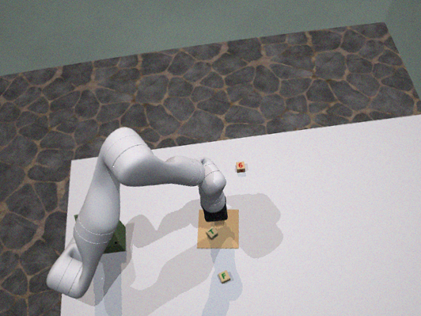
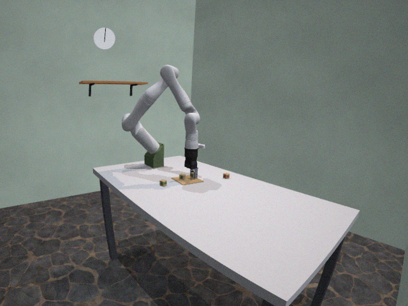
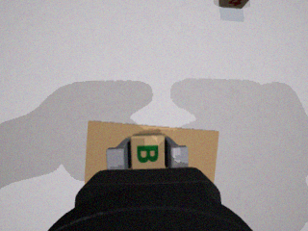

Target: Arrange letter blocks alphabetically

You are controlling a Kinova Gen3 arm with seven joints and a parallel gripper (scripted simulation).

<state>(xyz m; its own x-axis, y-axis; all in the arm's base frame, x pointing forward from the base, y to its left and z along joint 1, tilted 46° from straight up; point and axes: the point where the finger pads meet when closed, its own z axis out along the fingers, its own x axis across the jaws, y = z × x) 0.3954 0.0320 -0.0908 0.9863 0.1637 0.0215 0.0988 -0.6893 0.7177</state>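
Now: the B block right at my hand. The rest, counted from my hand: tan mat: 50 mm to the right, 20 mm below; then 6 block: 80 mm ahead, 180 mm to the left, 10 mm below; then F block: 30 mm ahead, 220 mm to the right, 10 mm below.
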